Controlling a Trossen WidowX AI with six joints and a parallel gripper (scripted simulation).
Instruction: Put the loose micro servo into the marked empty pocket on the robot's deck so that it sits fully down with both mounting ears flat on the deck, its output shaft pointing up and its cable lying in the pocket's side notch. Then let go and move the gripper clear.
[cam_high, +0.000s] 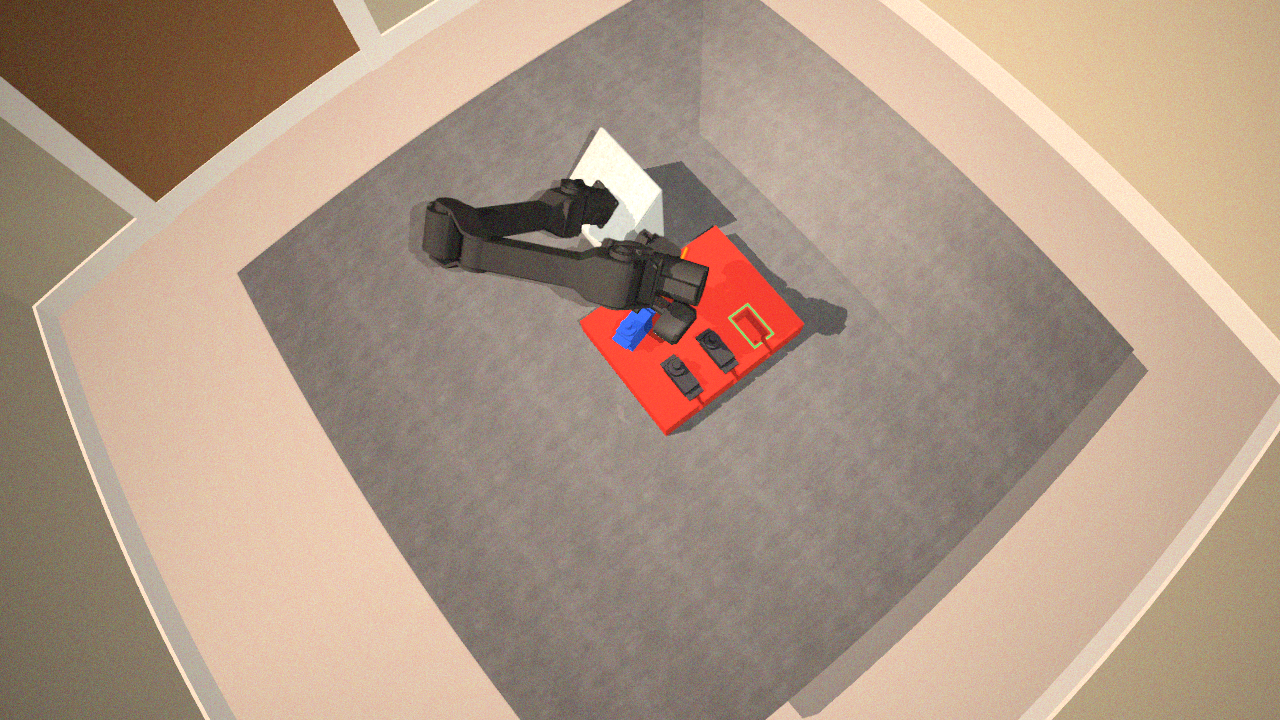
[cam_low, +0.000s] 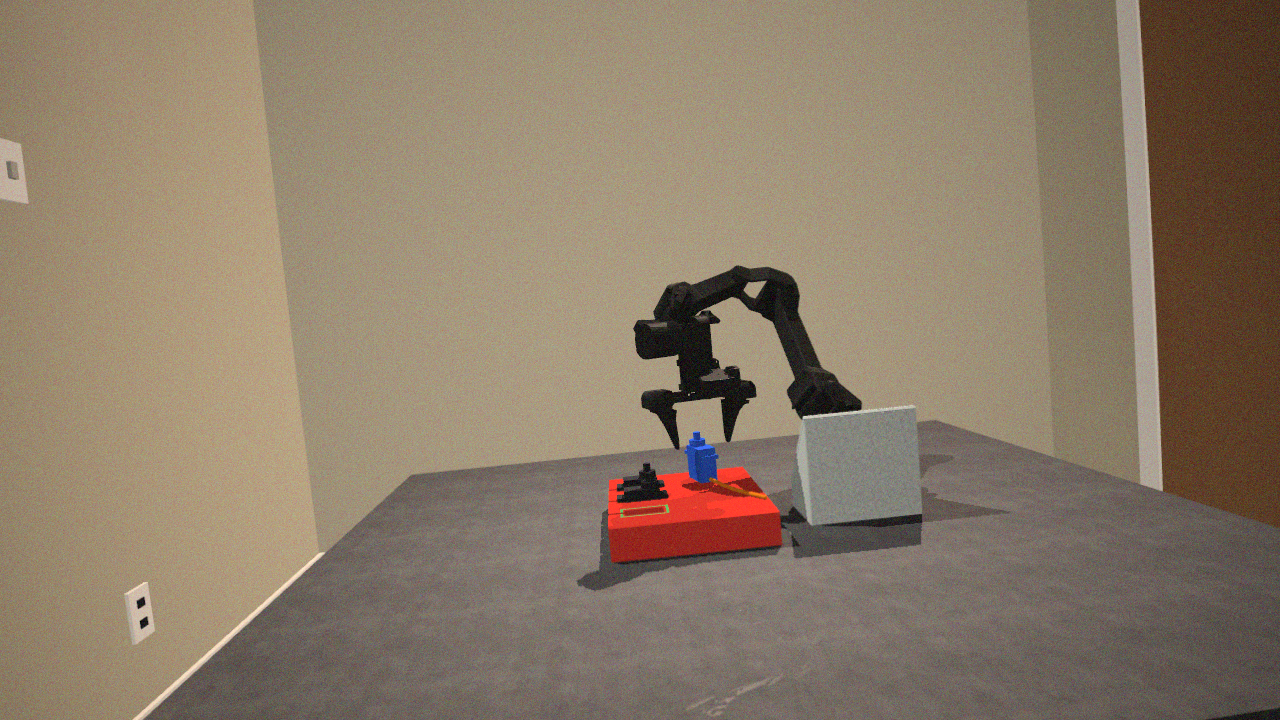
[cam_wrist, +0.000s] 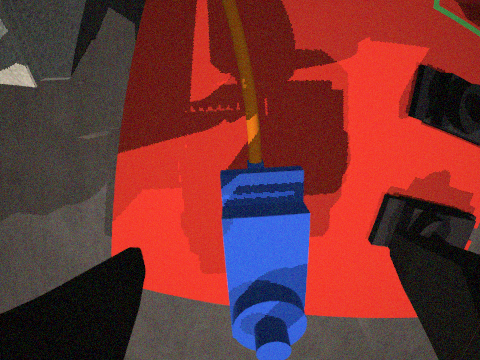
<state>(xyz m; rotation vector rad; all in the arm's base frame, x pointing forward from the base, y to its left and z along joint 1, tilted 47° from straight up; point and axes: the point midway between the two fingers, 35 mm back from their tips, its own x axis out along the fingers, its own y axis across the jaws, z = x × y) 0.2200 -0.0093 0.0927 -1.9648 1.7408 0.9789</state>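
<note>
Right now the red deck is 7 cm to the left of my gripper tip and 8 cm below it.
</note>
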